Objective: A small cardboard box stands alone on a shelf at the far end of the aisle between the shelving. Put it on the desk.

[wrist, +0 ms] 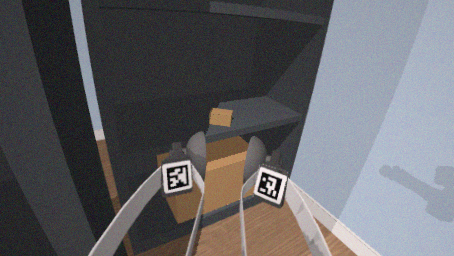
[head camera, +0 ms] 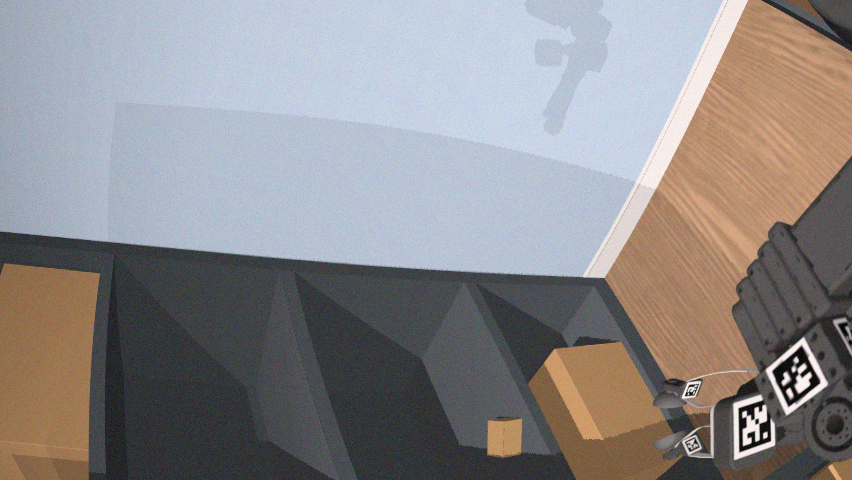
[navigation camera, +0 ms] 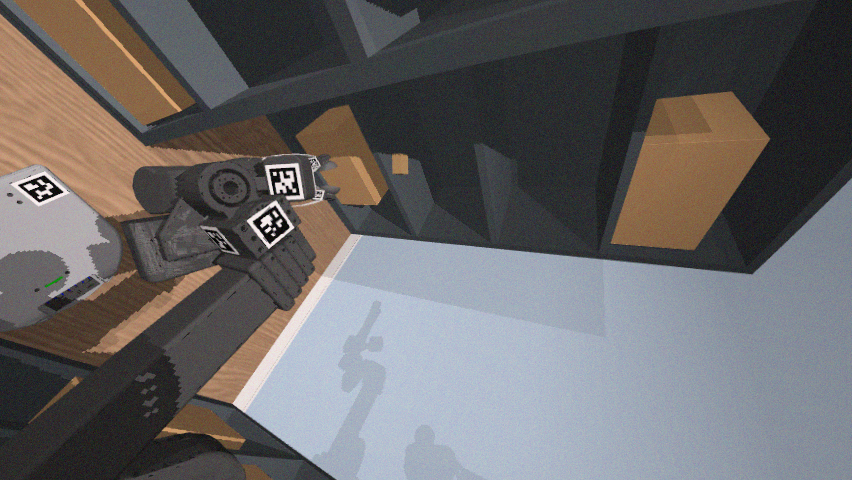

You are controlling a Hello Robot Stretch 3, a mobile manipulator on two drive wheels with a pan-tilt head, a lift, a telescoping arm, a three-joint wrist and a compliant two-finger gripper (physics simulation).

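Frame: origin at the robot's base, x right, y back, z down, level; metres.
Seen in the pictures: gripper, fingertip midpoint: (head camera: 659,420) (navigation camera: 333,177).
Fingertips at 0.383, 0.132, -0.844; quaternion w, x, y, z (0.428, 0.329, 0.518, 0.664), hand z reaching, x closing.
Note:
Offsets run from my fingertips to a thing's top centre, as dx, dy, dz. Level surfaces: height alone.
A small cardboard box @(+0.639, +0.255, +0.260) (head camera: 504,437) (navigation camera: 400,163) (wrist: 221,117) stands on a low shelf (wrist: 265,112) of the dark shelving. In the wrist view it shows above the fingertips, slightly left of the middle. My gripper (head camera: 668,422) (navigation camera: 333,177) (wrist: 226,151) is open and empty, its two rounded tips apart. It is apart from the small box, in front of the shelving, with a larger box behind the gap between its fingers in the wrist view. The desk does not show in these views.
A large cardboard box @(+0.717, +0.231, +0.498) (head camera: 614,393) (navigation camera: 363,178) (wrist: 225,185) stands in the bottom compartment, below the small box's shelf. Another large box @(+0.744, +0.398, -0.874) (head camera: 47,357) (navigation camera: 685,184) stands higher up. A pale blue wall (head camera: 357,178) (navigation camera: 506,357) (wrist: 370,100) borders the shelving. The wooden floor @(dz +0.844) (head camera: 745,149) lies below.

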